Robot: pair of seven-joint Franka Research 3 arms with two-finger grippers.
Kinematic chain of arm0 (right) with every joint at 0, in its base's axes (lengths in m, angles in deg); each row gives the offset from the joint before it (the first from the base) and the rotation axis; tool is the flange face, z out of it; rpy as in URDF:
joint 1: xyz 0 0 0.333 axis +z
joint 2: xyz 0 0 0 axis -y
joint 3: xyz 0 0 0.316 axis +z
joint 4: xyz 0.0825 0 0 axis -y
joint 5: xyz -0.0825 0 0.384 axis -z
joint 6: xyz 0 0 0 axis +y
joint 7: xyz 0.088 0 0 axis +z
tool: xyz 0 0 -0.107 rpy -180 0 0
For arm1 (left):
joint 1: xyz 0 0 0.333 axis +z
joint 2: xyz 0 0 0 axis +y
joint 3: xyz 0 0 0.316 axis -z
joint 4: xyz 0.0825 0 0 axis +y
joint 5: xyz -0.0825 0 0.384 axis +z
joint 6: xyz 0 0 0 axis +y
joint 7: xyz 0.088 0 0 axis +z
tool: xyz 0 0 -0.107 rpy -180 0 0
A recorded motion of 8 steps. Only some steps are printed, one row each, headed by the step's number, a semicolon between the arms.
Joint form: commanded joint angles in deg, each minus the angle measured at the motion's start. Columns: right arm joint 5, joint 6, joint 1, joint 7, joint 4, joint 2, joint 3; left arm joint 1, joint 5, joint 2, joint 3, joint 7, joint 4, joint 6.
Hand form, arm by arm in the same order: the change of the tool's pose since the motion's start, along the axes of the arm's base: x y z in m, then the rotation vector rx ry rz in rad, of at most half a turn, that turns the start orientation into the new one. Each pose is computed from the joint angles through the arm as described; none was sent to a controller.
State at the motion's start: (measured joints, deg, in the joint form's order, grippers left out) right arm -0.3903 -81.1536 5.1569 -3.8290 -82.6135 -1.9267 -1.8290; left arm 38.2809 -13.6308 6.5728 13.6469 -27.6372 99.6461 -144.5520
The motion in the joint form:
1: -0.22 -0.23 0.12 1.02 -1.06 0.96 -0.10; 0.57 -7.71 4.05 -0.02 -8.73 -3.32 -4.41
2: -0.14 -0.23 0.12 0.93 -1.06 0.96 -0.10; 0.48 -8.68 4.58 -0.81 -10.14 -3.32 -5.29
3: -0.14 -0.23 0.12 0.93 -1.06 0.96 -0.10; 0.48 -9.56 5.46 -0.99 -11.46 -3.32 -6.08
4: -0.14 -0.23 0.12 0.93 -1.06 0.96 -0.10; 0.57 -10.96 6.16 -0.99 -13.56 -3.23 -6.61
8: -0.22 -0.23 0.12 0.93 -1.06 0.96 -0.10; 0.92 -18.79 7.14 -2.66 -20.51 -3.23 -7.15
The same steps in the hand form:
1: -0.0048 0.0002 0.0010 0.0055 -0.0021 0.0184; 0.0121 0.0248 -0.0055 0.0025 -0.0974 -0.0365
2: -0.0048 0.0000 0.0010 0.0040 -0.0021 0.0167; 0.0103 0.0339 -0.0101 0.0096 -0.1047 -0.0309
3: -0.0048 0.0000 0.0010 0.0040 -0.0021 0.0167; 0.0119 0.0390 -0.0187 0.0106 -0.1066 -0.0335
4: -0.0048 0.0000 0.0010 0.0040 -0.0021 0.0167; 0.0130 0.0426 -0.0268 0.0118 -0.1089 -0.0456
8: -0.0048 0.0002 0.0010 0.0054 -0.0021 0.0169; 0.0032 0.0672 -0.0396 -0.0143 -0.1455 -0.0416

